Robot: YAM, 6 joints.
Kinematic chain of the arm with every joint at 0, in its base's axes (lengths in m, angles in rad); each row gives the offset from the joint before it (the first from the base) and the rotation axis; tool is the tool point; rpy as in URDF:
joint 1: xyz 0 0 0.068 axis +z
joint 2: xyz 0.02 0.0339 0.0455 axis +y
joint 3: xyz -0.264 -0.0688 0 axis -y
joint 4: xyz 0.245 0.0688 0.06 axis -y
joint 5: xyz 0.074 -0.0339 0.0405 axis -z
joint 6: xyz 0.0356 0 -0.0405 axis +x
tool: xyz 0 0 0 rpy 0 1.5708 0
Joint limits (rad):
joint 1: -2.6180..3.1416
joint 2: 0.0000..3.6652
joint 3: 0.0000..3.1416
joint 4: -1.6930..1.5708
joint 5: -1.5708..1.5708
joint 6: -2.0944..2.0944
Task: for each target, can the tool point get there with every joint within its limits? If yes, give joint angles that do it. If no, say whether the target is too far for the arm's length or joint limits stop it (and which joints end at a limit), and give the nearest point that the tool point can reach.
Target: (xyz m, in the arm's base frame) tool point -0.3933 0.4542 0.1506
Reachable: yes | joints 2.3083 3.1721 2.7828 1.2765 0.4142 1.4108
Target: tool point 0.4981 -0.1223 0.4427
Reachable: yes | joints -0.2517 2.3230 2.7118 -0.4985 -0.1585 -1.2738
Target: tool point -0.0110 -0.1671 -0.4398
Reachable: no: joint limits stop it (at a limit: joint 2) | nearest point -0.0118 -0.1798 -0.3738 | short by 0.067 m
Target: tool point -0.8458 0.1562 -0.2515
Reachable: no: too far | nearest point -0.5841 0.1079 -0.1359 | short by 0.290 m
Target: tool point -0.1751 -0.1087 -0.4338
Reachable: no: joint limits stop it (at a limit: joint 2) | nearest point -0.1799 -0.1117 -0.3785 | short by 0.056 m
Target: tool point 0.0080 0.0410 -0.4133
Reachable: no: joint limits stop it (at a limit: joint 2) | nearest point 0.0155 0.0792 -0.3390 | short by 0.084 m
